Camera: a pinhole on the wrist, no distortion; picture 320 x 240 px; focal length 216.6 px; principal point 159.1 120.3 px. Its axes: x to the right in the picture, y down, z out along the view. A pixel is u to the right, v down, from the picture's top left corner.
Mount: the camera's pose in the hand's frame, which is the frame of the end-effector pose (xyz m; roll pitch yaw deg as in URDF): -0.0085 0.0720 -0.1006 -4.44 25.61 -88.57
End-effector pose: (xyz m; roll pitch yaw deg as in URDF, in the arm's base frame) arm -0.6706 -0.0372 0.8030 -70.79 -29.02 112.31
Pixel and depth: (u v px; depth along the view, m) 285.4 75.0 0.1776
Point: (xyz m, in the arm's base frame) -0.6275 -0.0978 0.8768
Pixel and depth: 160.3 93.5 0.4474
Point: -0.8501 -0.2483 0.9824
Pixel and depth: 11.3 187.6 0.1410
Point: -0.7865 -0.0031 0.7604
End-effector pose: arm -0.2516 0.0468 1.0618 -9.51 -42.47 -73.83
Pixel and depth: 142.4 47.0 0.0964
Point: -0.2234 0.0701 1.0293
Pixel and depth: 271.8 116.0 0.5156
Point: -0.6346 0.1278 1.3119
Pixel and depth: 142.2 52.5 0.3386
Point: -0.3294 0.2502 1.1733
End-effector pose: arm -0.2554 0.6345 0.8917 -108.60 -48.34 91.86
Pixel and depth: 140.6 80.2 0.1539
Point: -0.2935 0.6399 0.8542
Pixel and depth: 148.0 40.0 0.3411
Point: -0.4851 0.5637 0.8078
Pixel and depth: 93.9 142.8 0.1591
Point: -0.3009 0.6956 0.8640
